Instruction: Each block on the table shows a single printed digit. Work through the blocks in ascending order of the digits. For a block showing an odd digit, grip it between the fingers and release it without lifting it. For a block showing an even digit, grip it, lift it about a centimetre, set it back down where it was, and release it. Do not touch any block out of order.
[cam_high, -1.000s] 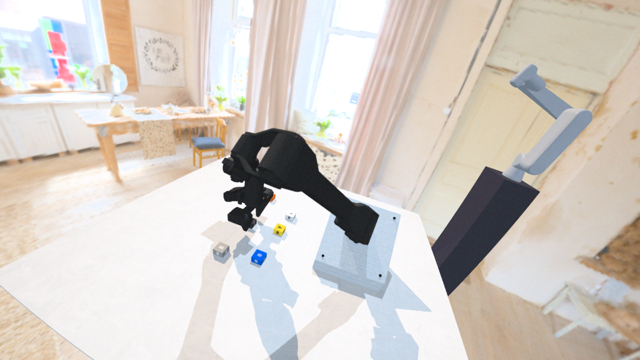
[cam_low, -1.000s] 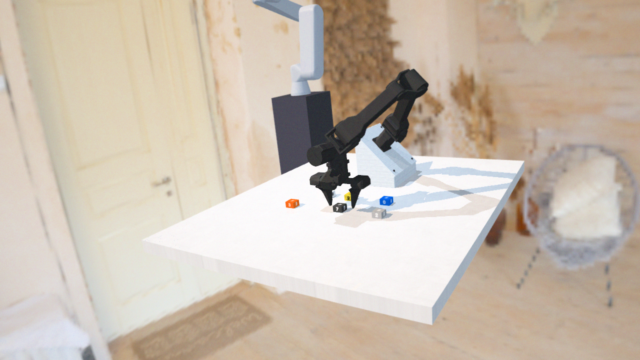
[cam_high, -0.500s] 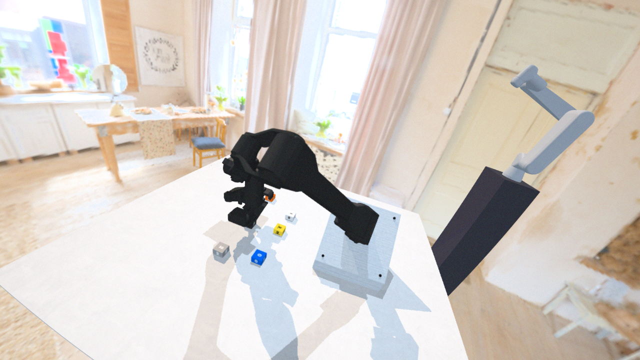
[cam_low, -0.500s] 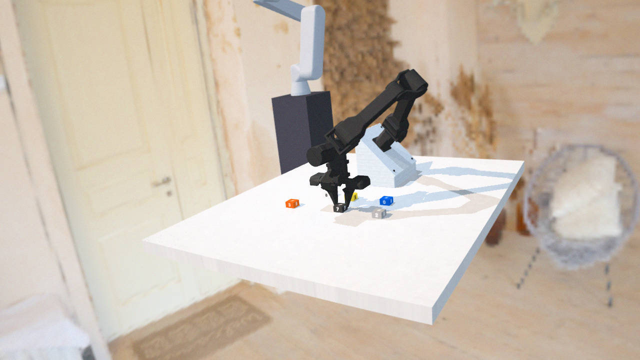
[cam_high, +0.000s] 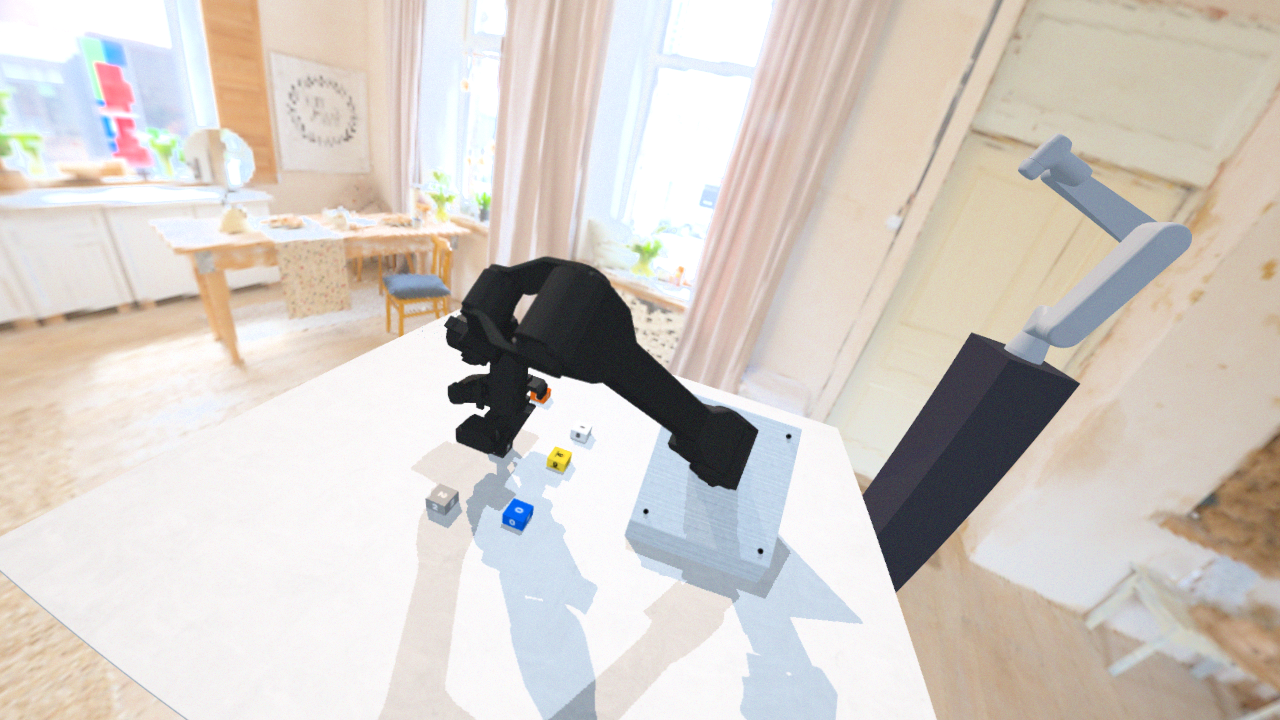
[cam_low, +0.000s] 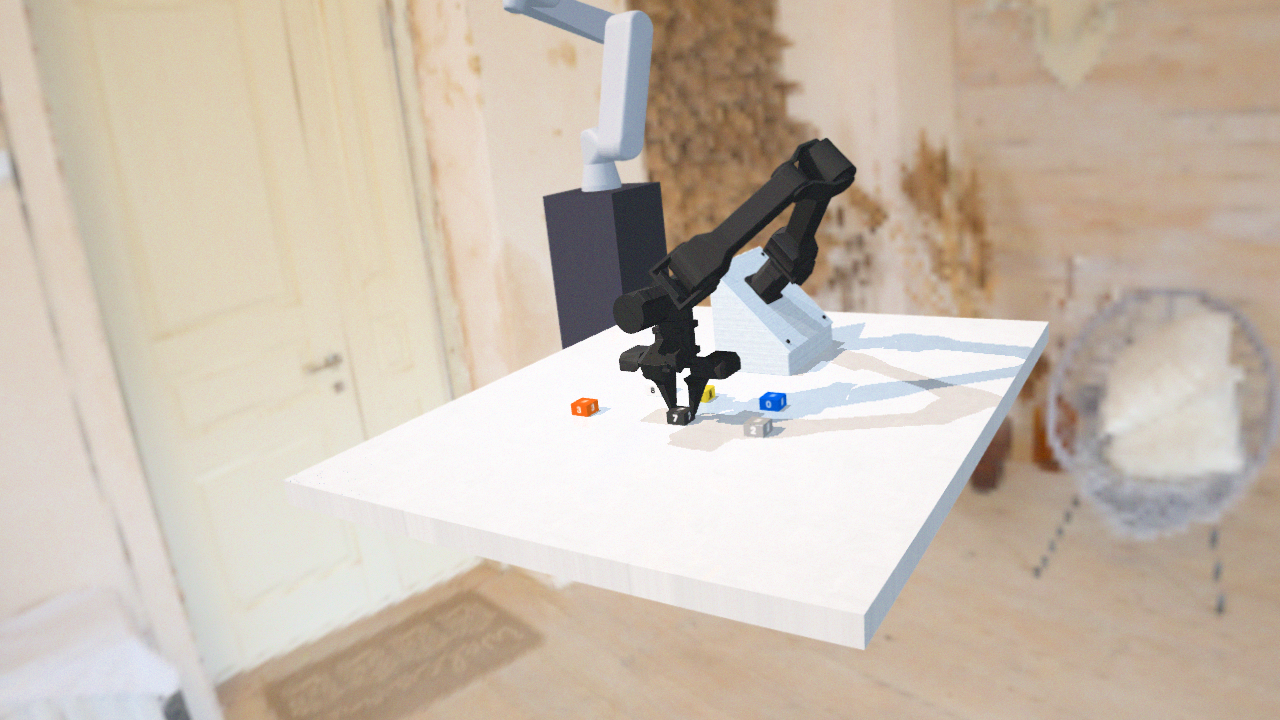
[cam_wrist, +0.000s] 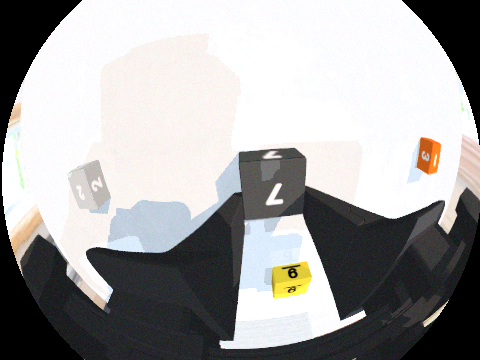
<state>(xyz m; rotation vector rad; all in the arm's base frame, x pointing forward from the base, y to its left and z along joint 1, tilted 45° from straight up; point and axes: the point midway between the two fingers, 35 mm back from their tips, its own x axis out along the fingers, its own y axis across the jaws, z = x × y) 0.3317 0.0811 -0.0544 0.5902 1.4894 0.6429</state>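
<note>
My gripper tip is now 10 mm short of the black block marked 7. From my gripper tip the other things lie so: blue block marked 0: 90 mm behind, 110 mm to the left; then yellow block: 90 mm behind, 20 mm to the right; then grey block marked 2: 20 mm ahead, 140 mm to the left.
</note>
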